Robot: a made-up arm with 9 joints. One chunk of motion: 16 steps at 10 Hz.
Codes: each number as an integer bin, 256 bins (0 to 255) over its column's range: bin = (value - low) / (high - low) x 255, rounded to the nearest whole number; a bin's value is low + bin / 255 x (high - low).
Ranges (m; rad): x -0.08..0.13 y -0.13..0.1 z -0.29..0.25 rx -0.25..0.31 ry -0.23..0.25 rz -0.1..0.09
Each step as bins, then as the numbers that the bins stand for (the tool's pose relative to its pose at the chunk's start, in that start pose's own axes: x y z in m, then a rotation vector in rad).
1 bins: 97 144 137 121 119 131
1 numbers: -0.0001 -0.0001 0.0001 0.0157 -0.0060 -0.0024
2 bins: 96 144 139 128 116 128
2 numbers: -0.0009 -0.0001 0.0044 0.0311 -0.0116 -0.0046
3 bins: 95 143 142 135 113 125
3 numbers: -0.0018 -0.0010 0.0107 0.0465 -0.0173 -0.0069
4 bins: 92 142 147 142 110 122
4 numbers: -0.0042 -0.0019 0.0213 0.0618 -0.0229 -0.0091
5 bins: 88 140 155 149 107 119
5 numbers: -0.0075 -0.0037 0.0382 0.0772 -0.0286 -0.0113
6 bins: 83 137 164 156 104 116
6 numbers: -0.0116 -0.0064 0.0573 0.0926 -0.0342 -0.0136
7 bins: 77 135 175 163 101 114
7 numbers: -0.0166 -0.0082 0.0806 0.1080 -0.0399 -0.0151
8 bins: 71 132 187 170 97 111
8 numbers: -0.0215 -0.0109 0.1060 0.1233 -0.0474 -0.0173
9 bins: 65 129 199 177 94 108
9 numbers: -0.0265 -0.0136 0.1314 0.1387 -0.0531 -0.0195
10 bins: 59 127 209 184 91 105
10 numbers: -0.0314 -0.0155 0.1526 0.1541 -0.0587 -0.0218
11 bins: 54 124 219 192 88 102
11 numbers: -0.0355 -0.0182 0.1738 0.1716 -0.0644 -0.0240
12 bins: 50 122 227 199 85 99
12 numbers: -0.0388 -0.0200 0.1907 0.1870 -0.0700 -0.0262
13 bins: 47 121 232 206 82 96
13 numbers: -0.0413 -0.0209 0.2013 0.2024 -0.0756 -0.0285
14 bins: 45 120 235 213 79 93
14 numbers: -0.0429 -0.0218 0.2076 0.2178 -0.0813 -0.0307
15 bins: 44 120 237 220 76 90
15 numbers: -0.0438 -0.0218 0.2119 0.2331 -0.0869 -0.0329
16 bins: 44 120 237 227 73 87
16 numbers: -0.0438 -0.0218 0.2119 0.2485 -0.0926 -0.0352
